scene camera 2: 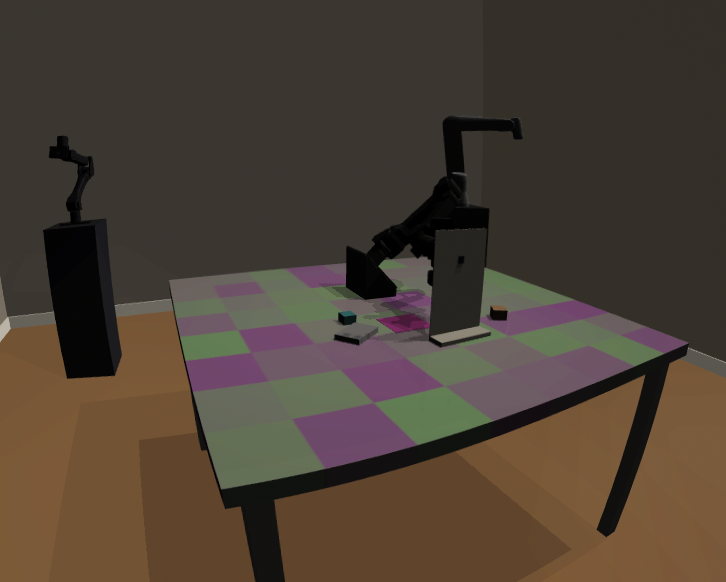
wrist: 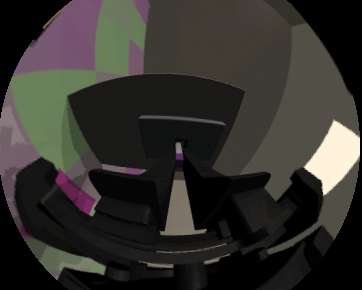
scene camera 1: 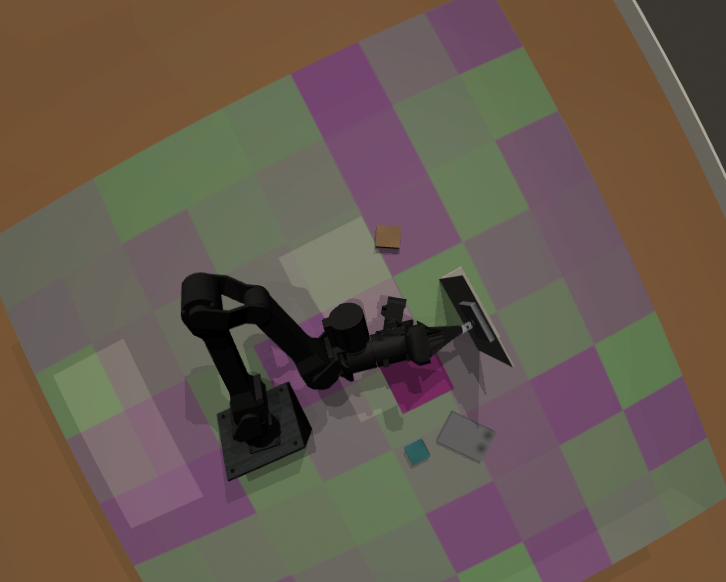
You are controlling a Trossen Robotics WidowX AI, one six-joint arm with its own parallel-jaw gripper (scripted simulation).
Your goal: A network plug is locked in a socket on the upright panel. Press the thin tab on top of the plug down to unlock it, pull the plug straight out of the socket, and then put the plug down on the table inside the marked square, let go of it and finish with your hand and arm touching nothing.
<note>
I see my gripper, an upright panel and a marked square.
My gripper is seen too in the wrist view.
</note>
